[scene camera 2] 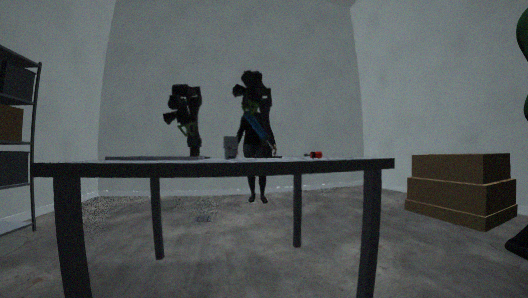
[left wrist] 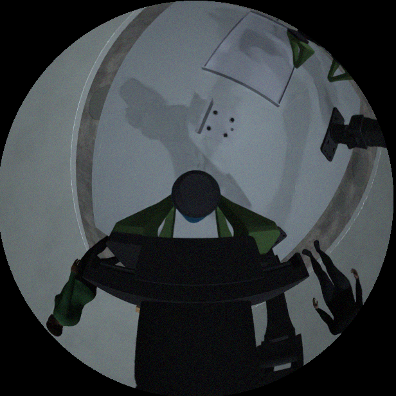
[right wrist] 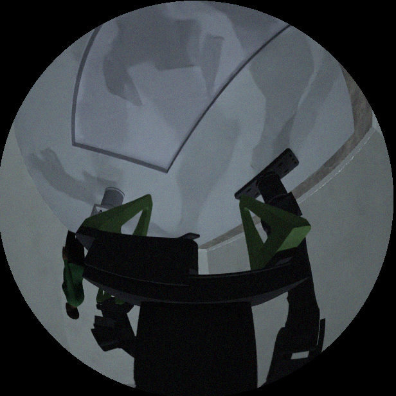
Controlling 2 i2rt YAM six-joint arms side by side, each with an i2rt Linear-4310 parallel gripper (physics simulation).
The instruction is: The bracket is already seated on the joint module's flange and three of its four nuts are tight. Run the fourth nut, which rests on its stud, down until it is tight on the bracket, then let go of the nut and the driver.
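Frame: origin at the left arm's base, x ahead, y left, z up, level; metres.
Where they show: left gripper, between the fingertips: [scene camera 2: 249, 117]; right gripper, between the fingertips: [scene camera 2: 189, 136]; left arm's base, origin of its link: [scene camera 2: 267, 157].
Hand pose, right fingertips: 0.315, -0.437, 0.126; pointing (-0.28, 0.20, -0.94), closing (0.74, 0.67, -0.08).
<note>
Each offset is from my right fingertips to the top centre of the thing, as dx, dy, dz.
My left gripper [scene camera 2: 248, 108] [left wrist: 195, 198] is shut on the blue driver [scene camera 2: 256, 126], held tilted above the table; its dark round end [left wrist: 195, 192] faces the left wrist camera. The grey bracket [scene camera 2: 230, 141] [left wrist: 218, 123] [right wrist: 100, 208] sits on the joint module {+0.069, +0.242, -0.052} [scene camera 2: 230, 152] [right wrist: 113, 195]. Four dark nut or stud spots show on the bracket in the left wrist view; I cannot tell which is the fourth nut [left wrist: 225, 135] or how tight any is. The driver is apart from the bracket. My right gripper [scene camera 2: 184, 131] [right wrist: 195, 198] is open and empty above the table.
A shallow tray [left wrist: 240, 84] [right wrist: 120, 158] lies near the bracket. A red-handled tool {+0.007, +0.669, -0.092} [scene camera 2: 316, 155] lies on the table [scene camera 2: 215, 169], right of the bracket. A black arm base [left wrist: 332, 134] [right wrist: 267, 174] stands on the table. A person in black [scene camera 2: 259, 147] stands behind the table.
</note>
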